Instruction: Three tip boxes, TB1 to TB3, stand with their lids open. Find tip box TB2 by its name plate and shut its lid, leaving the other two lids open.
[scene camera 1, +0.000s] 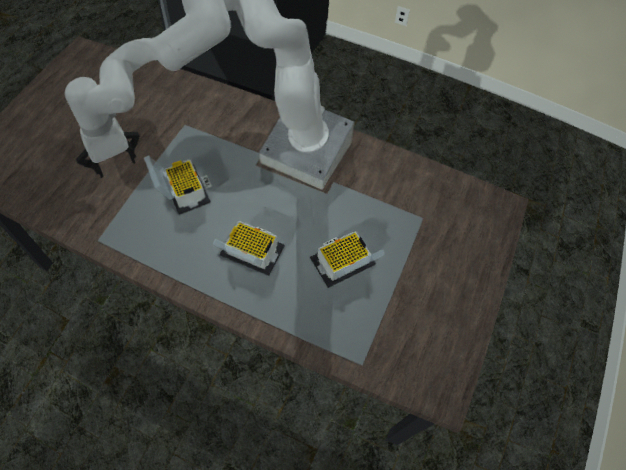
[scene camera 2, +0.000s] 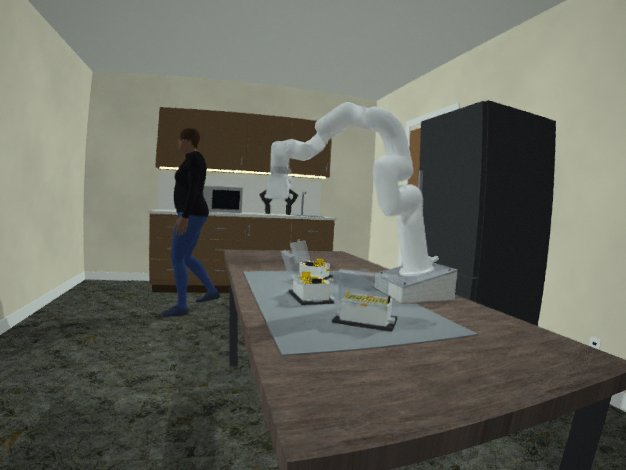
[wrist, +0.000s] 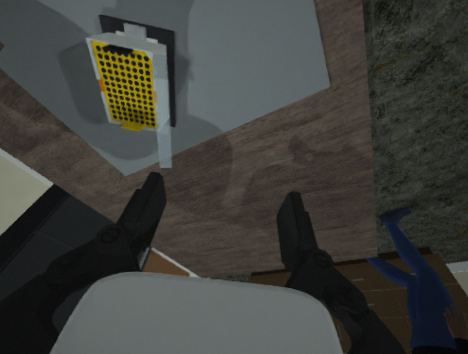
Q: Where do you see a grey mat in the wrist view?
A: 229, 69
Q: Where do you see the gripper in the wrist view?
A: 224, 195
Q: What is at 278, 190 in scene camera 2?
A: The gripper.
